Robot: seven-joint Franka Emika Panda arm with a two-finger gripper.
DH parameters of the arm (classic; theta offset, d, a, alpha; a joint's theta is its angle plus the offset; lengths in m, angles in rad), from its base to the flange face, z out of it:
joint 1: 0 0.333 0 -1.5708
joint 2: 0 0 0 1.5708
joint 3: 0 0.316 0.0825 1.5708
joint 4: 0 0 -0.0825 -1.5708
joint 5: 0 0.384 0 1.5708
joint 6: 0 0 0.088 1.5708
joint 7: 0 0.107 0 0
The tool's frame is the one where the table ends.
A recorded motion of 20 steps. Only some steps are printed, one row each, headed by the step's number.
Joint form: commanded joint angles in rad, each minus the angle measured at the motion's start. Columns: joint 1, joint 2, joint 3, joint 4, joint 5, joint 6, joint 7.
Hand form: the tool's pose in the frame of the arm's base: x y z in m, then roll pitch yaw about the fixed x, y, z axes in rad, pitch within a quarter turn. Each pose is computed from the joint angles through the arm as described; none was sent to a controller.
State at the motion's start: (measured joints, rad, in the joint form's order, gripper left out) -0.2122 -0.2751 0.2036 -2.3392 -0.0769 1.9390 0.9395
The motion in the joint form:
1: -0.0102 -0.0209 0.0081 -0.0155 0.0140 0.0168 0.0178
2: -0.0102 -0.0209 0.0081 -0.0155 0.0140 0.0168 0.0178
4: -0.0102 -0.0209 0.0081 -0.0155 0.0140 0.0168 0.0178
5: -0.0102 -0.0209 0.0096 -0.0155 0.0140 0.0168 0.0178
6: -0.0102 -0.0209 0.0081 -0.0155 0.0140 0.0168 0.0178
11: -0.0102 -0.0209 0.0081 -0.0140 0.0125 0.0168 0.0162
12: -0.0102 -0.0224 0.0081 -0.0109 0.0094 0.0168 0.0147
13: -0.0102 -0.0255 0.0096 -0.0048 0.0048 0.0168 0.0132
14: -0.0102 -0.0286 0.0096 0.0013 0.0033 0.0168 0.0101
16: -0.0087 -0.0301 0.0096 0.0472 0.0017 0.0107 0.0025
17: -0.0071 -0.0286 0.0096 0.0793 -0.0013 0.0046 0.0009
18: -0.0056 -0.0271 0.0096 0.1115 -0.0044 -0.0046 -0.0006
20: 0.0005 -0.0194 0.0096 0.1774 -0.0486 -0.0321 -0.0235
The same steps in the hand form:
1: 0.4418 -0.0066 0.4341 2.9832 -0.0314 -0.9510
2: 0.4418 -0.0066 0.4341 2.9832 -0.0314 -0.9510
4: 0.4418 -0.0066 0.4341 2.9832 -0.0314 -0.9510
5: 0.4418 -0.0060 0.4341 2.9829 -0.0317 -0.9495
6: 0.4418 -0.0066 0.4341 2.9832 -0.0314 -0.9510
11: 0.4421 -0.0067 0.4348 2.9836 -0.0331 -0.9486
12: 0.4427 -0.0068 0.4369 2.9853 -0.0379 -0.9455
13: 0.4437 -0.0062 0.4410 2.9892 -0.0472 -0.9403
14: 0.4447 -0.0061 0.4452 2.9951 -0.0538 -0.9364
16: 0.4532 -0.0044 0.4666 3.0261 -0.0795 -0.9267
17: 0.4588 -0.0031 0.4805 3.0437 -0.0964 -0.9226
18: 0.4636 -0.0019 0.4943 3.0588 -0.1118 -0.9193
20: 0.4721 -0.0010 0.5204 3.0530 -0.1608 -0.8757

